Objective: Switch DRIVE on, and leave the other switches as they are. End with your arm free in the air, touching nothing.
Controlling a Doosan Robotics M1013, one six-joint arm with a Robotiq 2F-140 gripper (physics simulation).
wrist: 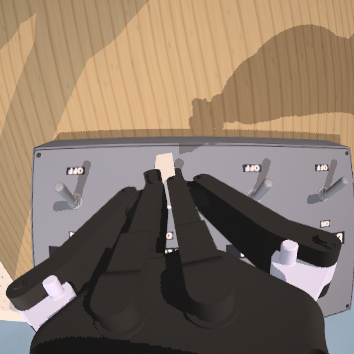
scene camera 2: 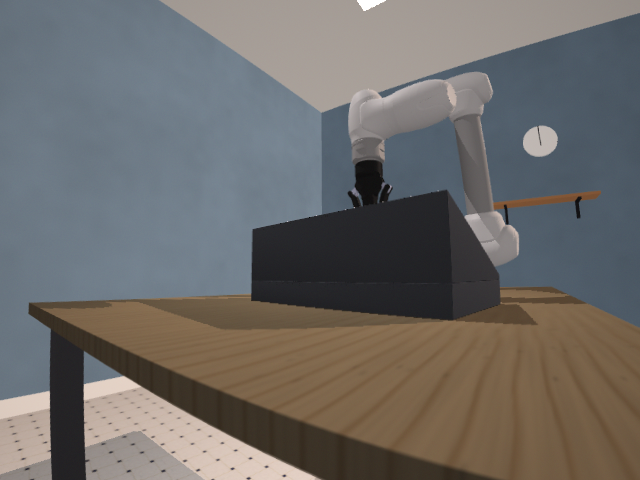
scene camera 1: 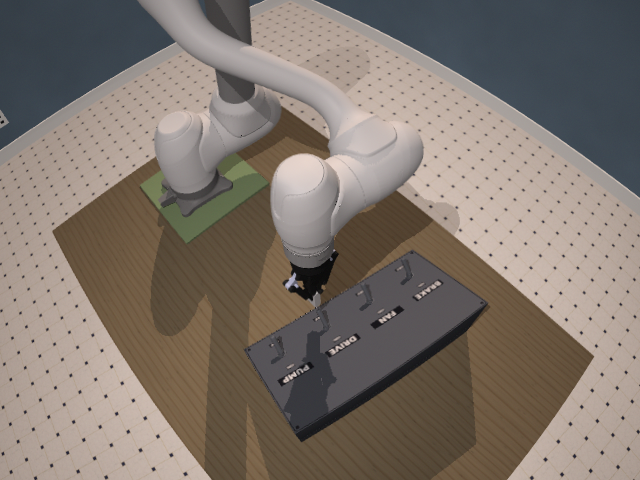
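Seen in the pictures: gripper, fingertip midpoint: point(wrist: 166, 166) point(scene camera 1: 314, 301); arm's base, link origin: point(scene camera 1: 196, 185).
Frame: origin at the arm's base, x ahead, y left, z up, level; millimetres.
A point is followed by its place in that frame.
The dark grey switch panel point(scene camera 1: 392, 353) {z 155, x 794, y 67 mm} point(scene camera 2: 351, 253) {z 91, x 837, y 131 mm} point(wrist: 112, 172) {z 68, x 601, y -49 mm} has four levers. The DRIVE lever point(scene camera 1: 324, 321) {z 103, x 631, y 15 mm} stands above its DRIVE label point(scene camera 1: 343, 345) {z 115, x 706, y 9 mm} and leans to the OFF side like the others; in the wrist view my fingers hide it. The PUMP lever point(scene camera 1: 279, 347) {z 103, x 619, y -102 mm} point(wrist: 67, 195) {z 109, x 611, y -98 mm}, FAN lever point(scene camera 1: 367, 294) {z 104, x 642, y 134 mm} point(wrist: 262, 189) {z 114, x 628, y 133 mm} and BRAKE lever point(scene camera 1: 407, 270) {z 101, x 655, y 251 mm} point(wrist: 335, 188) {z 109, x 645, y 251 mm} also lean towards OFF. My gripper point(scene camera 1: 316, 299) {z 120, x 585, y 23 mm} point(wrist: 166, 166) {z 120, x 585, y 23 mm} is shut and empty, pointing down at the panel's OFF-side edge, close to the DRIVE lever. Whether it touches the lever is hidden. In scene camera 2 the panel hides its fingertips.
The panel stands on the wooden table point(scene camera 1: 537, 361) {z -9, x 1048, y 392 mm} point(scene camera 2: 413, 382) {z -9, x 1105, y 354 mm}. The arm's base is on a green mat point(scene camera 1: 191, 229) {z 0, x 139, y -93 mm} at the table's far end. A wall shelf point(scene camera 2: 542, 200) and a round clock point(scene camera 2: 540, 141) are on the wall behind.
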